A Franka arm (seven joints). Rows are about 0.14 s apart.
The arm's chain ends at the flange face. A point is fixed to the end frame.
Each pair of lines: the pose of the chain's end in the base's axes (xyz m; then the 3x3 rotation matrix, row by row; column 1 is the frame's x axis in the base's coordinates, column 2 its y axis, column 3 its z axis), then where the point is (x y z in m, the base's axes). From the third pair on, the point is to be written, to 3 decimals.
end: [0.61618 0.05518 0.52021], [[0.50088 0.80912 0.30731], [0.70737 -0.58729 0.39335], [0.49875 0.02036 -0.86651]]
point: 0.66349 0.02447 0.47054
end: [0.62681 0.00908 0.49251], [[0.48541 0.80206 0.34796], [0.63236 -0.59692 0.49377], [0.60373 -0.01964 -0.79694]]
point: 0.67593 -0.01588 0.44140
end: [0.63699 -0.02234 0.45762], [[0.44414 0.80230 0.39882], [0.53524 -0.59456 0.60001], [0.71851 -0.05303 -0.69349]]
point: 0.689 -0.040 0.407
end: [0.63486 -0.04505 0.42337], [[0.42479 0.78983 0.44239], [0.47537 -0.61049 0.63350], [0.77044 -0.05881 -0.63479]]
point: 0.689 -0.061 0.374
